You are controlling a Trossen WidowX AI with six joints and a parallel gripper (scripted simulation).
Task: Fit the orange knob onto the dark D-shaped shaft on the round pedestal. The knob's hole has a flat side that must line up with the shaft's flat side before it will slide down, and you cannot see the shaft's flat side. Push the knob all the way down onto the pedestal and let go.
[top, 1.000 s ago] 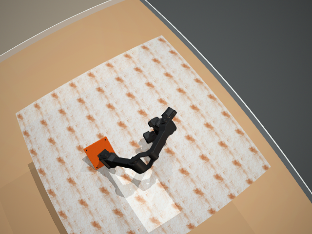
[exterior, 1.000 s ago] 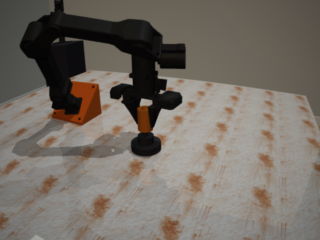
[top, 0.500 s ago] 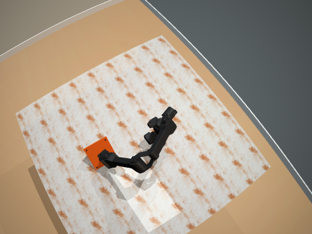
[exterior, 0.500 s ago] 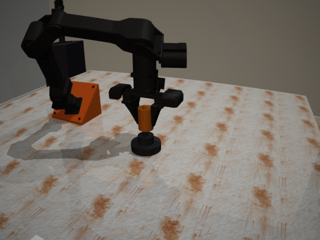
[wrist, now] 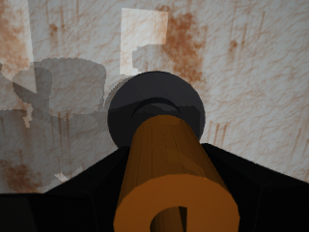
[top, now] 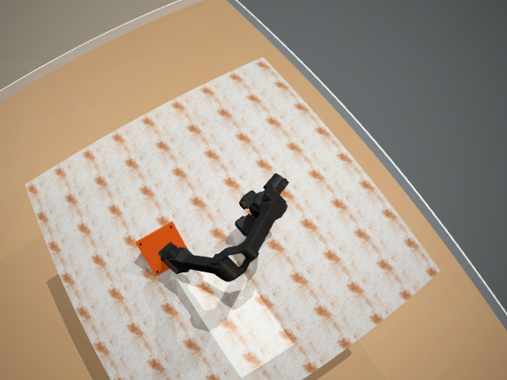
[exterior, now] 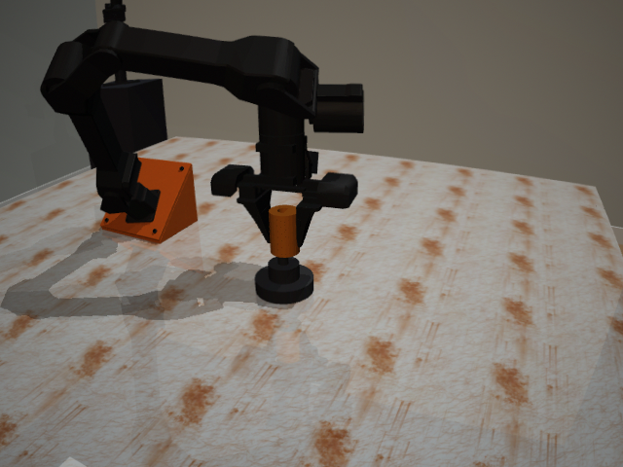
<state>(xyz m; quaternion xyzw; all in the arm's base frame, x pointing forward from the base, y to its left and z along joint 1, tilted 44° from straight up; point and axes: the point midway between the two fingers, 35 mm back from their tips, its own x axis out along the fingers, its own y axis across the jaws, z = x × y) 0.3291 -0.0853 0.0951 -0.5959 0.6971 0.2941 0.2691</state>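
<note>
The orange knob is 2 cm above my gripper tip. The rest, counted from my gripper tip: dark round pedestal (4 cm below).
</note>
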